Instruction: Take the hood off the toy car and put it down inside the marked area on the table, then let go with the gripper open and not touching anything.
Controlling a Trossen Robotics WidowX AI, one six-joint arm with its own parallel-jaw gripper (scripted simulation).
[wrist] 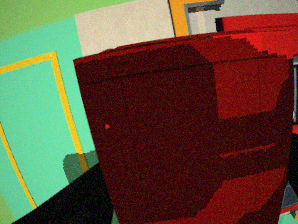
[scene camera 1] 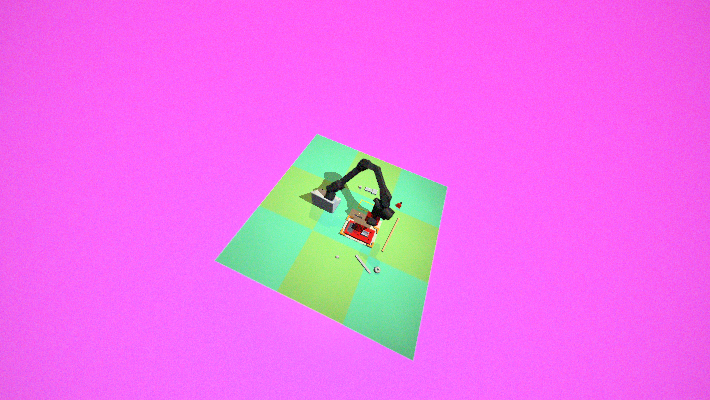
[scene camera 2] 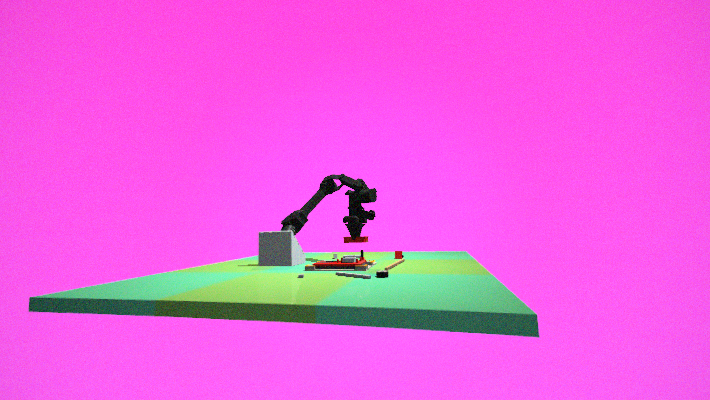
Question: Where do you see a red hood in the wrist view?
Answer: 193, 122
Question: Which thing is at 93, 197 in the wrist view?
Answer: My gripper.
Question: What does my gripper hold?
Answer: A red hood.
